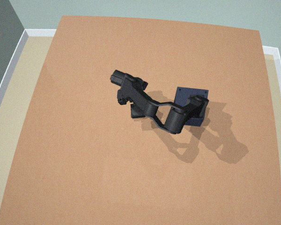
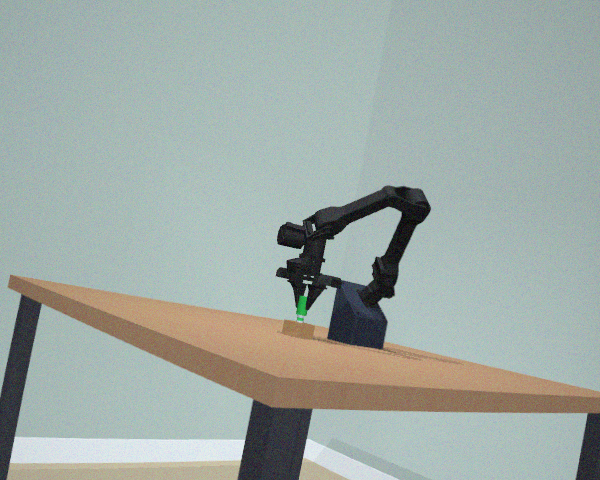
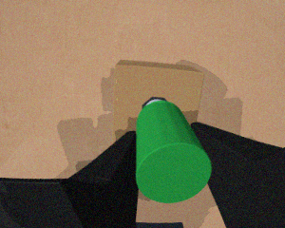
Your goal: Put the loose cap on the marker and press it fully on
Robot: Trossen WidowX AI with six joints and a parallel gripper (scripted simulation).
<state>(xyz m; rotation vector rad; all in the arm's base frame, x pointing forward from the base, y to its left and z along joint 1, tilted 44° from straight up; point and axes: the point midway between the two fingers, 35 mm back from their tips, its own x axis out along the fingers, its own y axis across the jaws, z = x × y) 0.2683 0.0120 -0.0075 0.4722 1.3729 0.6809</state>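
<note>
Right now my gripper tip is 1 cm below the green cap. Round my gripper tip: holder block 6 cm below.
</note>
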